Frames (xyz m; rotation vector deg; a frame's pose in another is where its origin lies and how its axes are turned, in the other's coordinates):
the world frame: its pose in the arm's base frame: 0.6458 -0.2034 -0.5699 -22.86 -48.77 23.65
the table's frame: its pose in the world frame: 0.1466 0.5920 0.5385 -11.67 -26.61 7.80
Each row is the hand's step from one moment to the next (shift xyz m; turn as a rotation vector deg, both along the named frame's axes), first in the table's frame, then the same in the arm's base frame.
Working: the table's frame: its pose in the arm's base frame: 0.1982 0.4650 -0.4482 -32.24 -76.15 31.99

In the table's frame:
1: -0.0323 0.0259 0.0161 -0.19 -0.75 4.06
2: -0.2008 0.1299 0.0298 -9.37 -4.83 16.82
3: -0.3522 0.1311 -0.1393 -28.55 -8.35 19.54
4: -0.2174 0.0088 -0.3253 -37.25 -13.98 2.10
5: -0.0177 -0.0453 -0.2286 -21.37 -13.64 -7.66
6: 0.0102 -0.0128 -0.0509 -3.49 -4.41 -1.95
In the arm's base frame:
1: -0.0223 -0.0013 -0.0384 -3.99 -0.44 0.97
2: -0.0672 -0.0352 -0.2287 -17.76 -8.81 -1.10
3: 0.0765 -0.1454 -0.3656 -23.17 -24.03 -12.36
4: 0.2874 -0.1580 -0.2136 -6.97 -35.07 -17.58
5: 0.2254 -0.0594 -0.0171 5.06 -24.84 -7.68
6: 0.0525 -0.0058 0.0083 1.64 -5.72 0.09

